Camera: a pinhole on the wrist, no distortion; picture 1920 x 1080 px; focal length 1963.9 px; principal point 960.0 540.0 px. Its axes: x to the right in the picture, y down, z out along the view. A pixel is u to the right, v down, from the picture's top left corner.
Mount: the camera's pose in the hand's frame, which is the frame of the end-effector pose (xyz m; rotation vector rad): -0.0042 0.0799 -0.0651 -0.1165 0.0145 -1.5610
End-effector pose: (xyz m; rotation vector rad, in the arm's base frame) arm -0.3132 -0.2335 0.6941 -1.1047 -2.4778 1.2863
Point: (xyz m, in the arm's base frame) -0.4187 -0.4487 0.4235
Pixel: 1143 333
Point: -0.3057 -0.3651 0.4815
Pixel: 826 50
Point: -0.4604 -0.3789 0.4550
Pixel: 1262 697
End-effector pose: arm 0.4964 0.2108 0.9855 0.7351 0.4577 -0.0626
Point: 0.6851 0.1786 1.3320
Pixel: 309 503
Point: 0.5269 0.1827 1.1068
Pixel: 1290 110
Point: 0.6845 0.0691 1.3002
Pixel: 846 492
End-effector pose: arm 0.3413 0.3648 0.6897 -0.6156 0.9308 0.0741
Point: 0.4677 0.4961 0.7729
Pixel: 1470 302
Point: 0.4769 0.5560 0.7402
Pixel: 1007 444
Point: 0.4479 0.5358 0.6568
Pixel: 714 908
